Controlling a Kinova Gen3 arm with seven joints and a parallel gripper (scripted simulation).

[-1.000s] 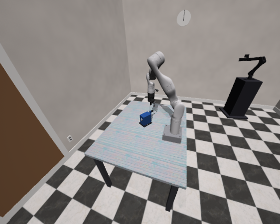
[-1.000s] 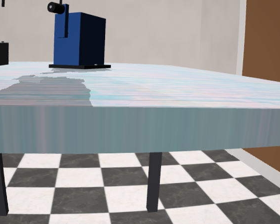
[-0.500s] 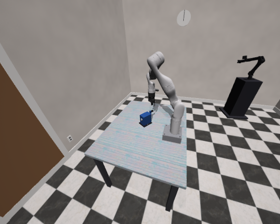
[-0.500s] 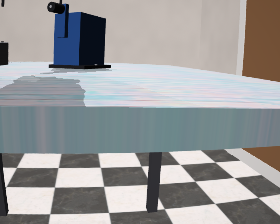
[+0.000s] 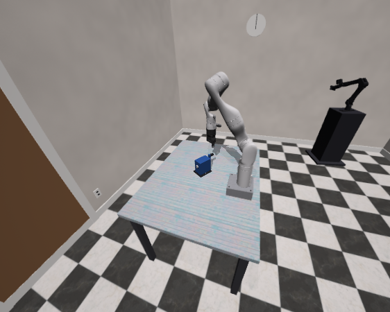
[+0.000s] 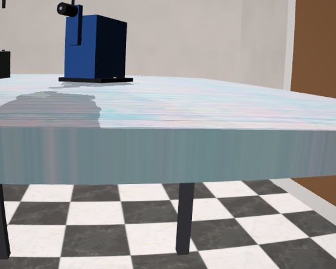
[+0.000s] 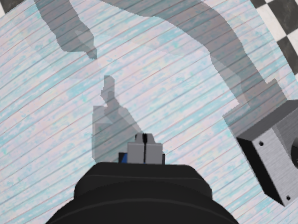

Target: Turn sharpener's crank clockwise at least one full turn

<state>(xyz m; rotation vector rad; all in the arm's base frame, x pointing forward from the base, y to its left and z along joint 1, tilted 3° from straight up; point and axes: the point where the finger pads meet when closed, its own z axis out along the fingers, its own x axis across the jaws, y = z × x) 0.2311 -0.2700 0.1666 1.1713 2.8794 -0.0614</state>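
The black handle is 1 cm ahead of my hand, 1 cm to the left of it and 9 cm below it. Round my hand: crank: 2 cm ahead, 2 cm to the left, 9 cm below.
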